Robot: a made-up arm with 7 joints.
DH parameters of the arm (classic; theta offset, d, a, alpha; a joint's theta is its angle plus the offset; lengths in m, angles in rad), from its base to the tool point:
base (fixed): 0.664 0 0.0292 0
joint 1: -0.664 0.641 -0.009 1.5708
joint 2: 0 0.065 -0.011 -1.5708
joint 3: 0 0.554 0.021 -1.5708
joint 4: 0 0.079 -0.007 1.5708
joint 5: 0 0.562 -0.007 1.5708
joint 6: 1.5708 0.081 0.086 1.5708
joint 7: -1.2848 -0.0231 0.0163 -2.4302
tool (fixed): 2.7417 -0.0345 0 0
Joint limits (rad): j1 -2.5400..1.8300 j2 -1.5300..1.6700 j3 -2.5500..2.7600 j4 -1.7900..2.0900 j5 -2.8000..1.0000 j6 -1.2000..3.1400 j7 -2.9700..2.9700
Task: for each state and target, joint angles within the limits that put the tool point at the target. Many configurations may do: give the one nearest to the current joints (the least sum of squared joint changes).
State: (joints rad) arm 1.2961 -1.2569 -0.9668 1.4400 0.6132 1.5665 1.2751
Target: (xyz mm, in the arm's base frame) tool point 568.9 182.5 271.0
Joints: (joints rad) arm 1.1923 -1.5300 -0.7020 2.0336 0.7129 1.5832 1.2533
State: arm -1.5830 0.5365 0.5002 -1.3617 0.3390 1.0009 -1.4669
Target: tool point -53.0 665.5 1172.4
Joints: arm -1.8167 0.0703 0.2414 -1.4815 0.3106 1.0644 -1.4455
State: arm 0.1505 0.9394 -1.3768 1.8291 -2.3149 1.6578 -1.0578
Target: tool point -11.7 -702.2 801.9
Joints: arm 0.4244 1.1887 -1.8243 1.9714 -2.3283 1.6122 -1.0408
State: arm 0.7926 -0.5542 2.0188 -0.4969 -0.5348 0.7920 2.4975
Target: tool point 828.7 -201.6 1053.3
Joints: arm 0.6136 -0.6087 2.0200 -1.2117 -0.5462 0.9546 2.5126
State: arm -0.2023 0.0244 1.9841 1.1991 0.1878 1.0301 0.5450
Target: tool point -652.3 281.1 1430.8
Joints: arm 0.0541 0.3865 2.2138 0.9354 0.1187 0.9851 0.5733
